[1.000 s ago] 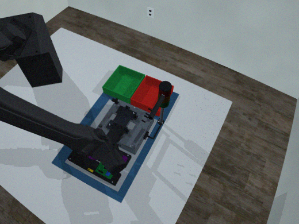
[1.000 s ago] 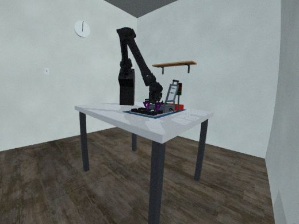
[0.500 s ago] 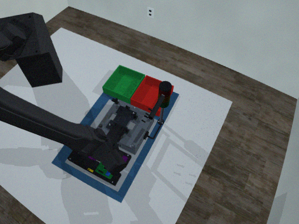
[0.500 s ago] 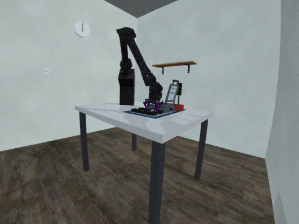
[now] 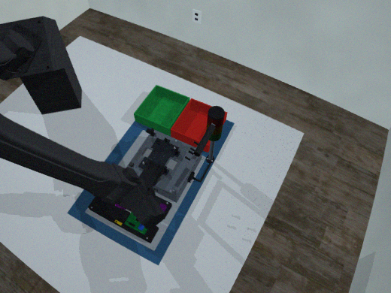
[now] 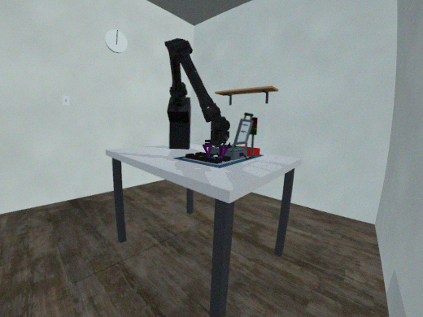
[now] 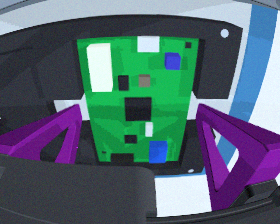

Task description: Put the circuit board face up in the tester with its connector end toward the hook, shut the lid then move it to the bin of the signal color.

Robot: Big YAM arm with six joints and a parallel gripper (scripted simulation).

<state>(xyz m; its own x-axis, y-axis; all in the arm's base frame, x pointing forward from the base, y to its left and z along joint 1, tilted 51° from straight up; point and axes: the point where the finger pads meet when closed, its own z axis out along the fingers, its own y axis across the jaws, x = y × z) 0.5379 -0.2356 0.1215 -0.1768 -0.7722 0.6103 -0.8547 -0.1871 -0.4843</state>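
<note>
The green circuit board lies right at my hand. Also, from my hand: black latch hook: 24 cm to the left, 6 cm above, 5 cm behind; then red bin: 36 cm to the left, 8 cm ahead, 1 cm below; then tester lid: 16 cm above, 15 cm to the left, 12 cm ahead.
</note>
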